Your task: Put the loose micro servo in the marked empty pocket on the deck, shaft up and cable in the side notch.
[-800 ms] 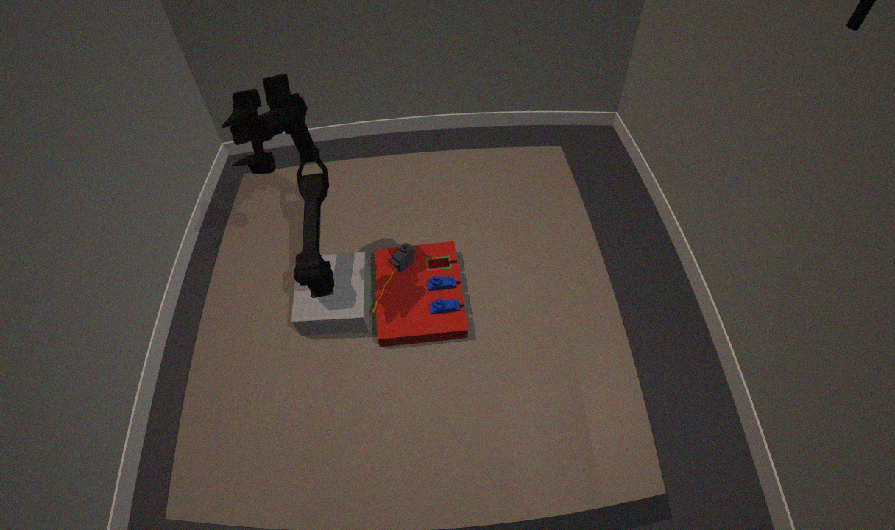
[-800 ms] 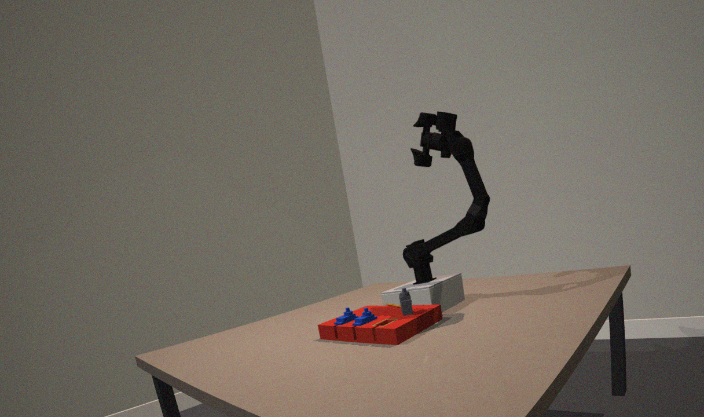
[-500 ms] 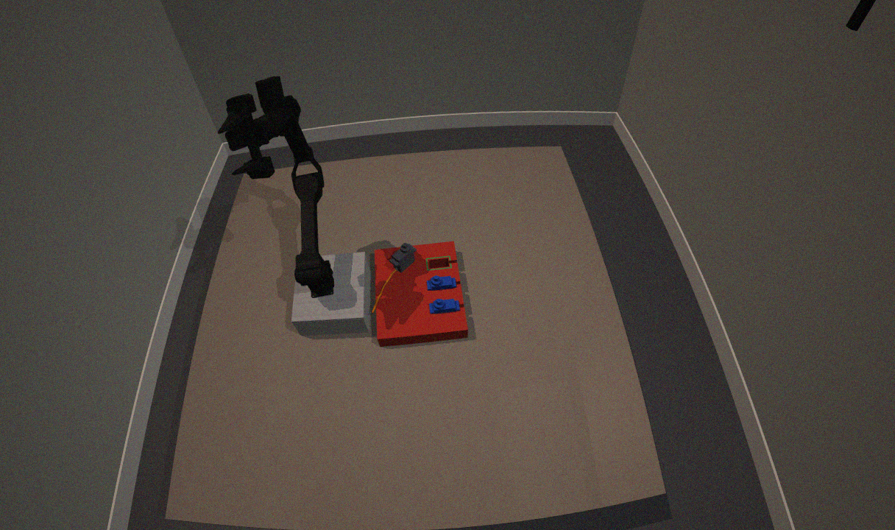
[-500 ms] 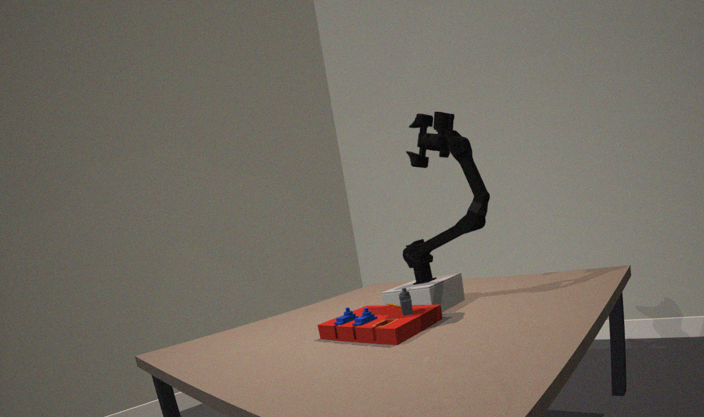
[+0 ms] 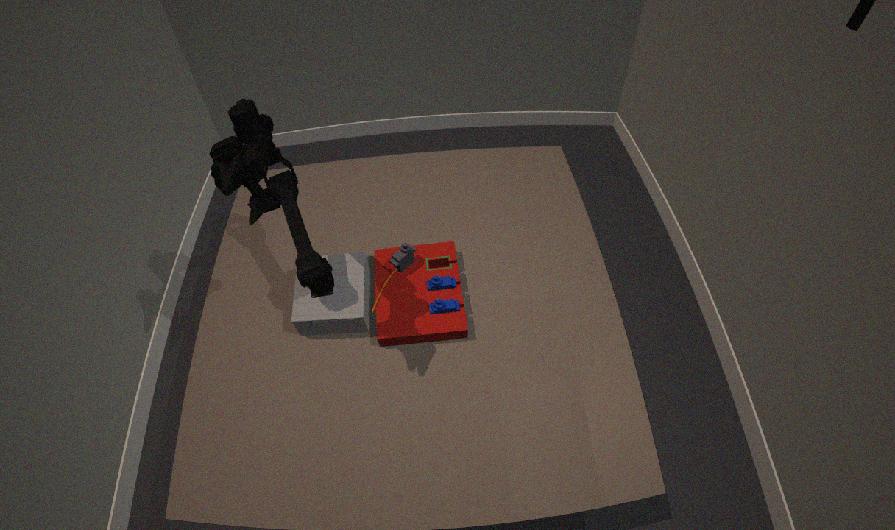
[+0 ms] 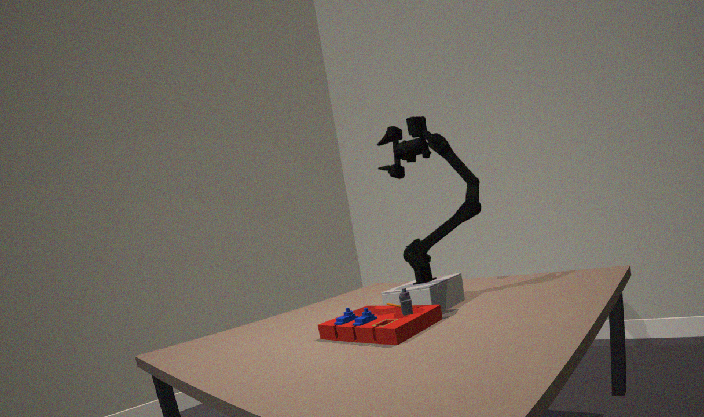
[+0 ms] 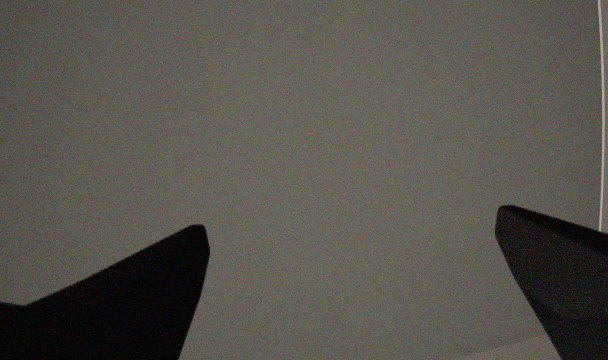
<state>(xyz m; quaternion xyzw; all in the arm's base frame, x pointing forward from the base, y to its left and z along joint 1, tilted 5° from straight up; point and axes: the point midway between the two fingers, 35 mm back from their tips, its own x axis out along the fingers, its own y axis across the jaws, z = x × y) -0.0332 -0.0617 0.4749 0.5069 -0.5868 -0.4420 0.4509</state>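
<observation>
The red deck is 270 mm ahead of my gripper tip, 110 mm to the left of it and 540 mm below it.
</observation>
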